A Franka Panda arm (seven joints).
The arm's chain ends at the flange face. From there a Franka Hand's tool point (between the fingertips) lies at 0.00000 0.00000 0.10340 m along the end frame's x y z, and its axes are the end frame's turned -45 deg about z.
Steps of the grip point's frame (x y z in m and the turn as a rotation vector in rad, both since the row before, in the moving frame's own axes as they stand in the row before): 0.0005, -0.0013, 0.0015, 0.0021, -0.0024, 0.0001; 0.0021, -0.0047, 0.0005, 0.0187, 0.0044, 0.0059; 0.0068, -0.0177, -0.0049, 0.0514, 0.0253, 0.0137; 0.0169, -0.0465, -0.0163, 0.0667, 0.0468, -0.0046; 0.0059, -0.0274, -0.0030, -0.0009, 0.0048, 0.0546
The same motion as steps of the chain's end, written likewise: -0.0002, -0.0013, 0.0015, -0.0002, -0.0032, 0.0001; -0.0008, -0.0031, 0.0005, 0.0163, -0.0101, 0.0059; -0.0058, -0.0117, -0.0047, 0.0542, -0.0185, 0.0137; -0.0195, -0.0365, -0.0160, 0.0803, -0.0141, -0.0046; -0.0156, -0.0233, -0.0030, 0.0028, 0.0040, 0.0546
